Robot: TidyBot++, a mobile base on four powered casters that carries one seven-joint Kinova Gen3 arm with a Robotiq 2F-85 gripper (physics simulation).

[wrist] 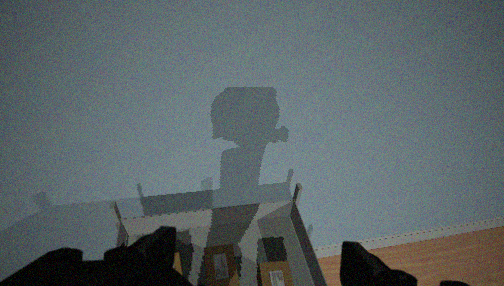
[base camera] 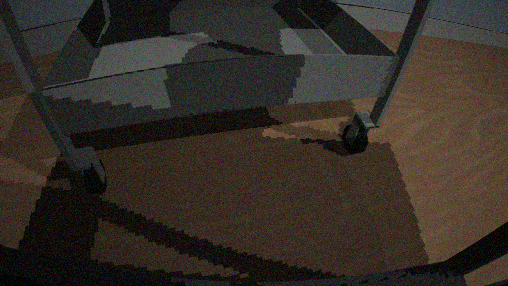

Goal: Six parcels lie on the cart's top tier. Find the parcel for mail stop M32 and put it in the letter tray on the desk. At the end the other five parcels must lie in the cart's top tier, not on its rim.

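Frame: origin at the arm's base, x left, y up, z ahead, level; centimetres.
Seen in the pictures: gripper, fingertip midpoint: [wrist: 257,252].
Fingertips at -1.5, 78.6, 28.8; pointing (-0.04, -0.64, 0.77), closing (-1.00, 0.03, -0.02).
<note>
A point is followed by its place in that frame, as x, y, z.
The grey cart [base camera: 340,77] @[-12.9, -22.9, 37.0] [wrist: 175,221] @[15.9, 30.1, 63.6] shows its lower part and casters in the base view, and the back of its top tier low in the wrist view. Inside that tier, a brown parcel [wrist: 220,266] @[2.9, 36.8, 49.5] with a pale label lies in the middle, a lighter parcel [wrist: 276,276] @[-8.1, 36.8, 48.4] with a label lies at the right, and a sliver of another parcel [wrist: 177,263] @[11.4, 36.8, 49.3] shows beside the left finger. The label text is too small to read. The other parcels are not distinguishable. My gripper [wrist: 257,252] @[-1.5, 78.6, 28.8] is open, its fingers at the lower left and right. The desk and letter tray do not show.
A blue-grey wall [wrist: 390,125] @[-46.1, 39.7, 100.2] stands behind the cart, with shadows of the arm and cart on it. Two cart casters [base camera: 355,137] @[-20.0, -35.5, 39.2] [base camera: 95,175] @[18.8, -35.1, 29.2] stand on the wooden floor [base camera: 460,125] @[-56.7, -39.7, 50.1] in front of the base. The cart's right post [base camera: 404,60] @[-21.9, -19.5, 38.3] rises at the upper right.
</note>
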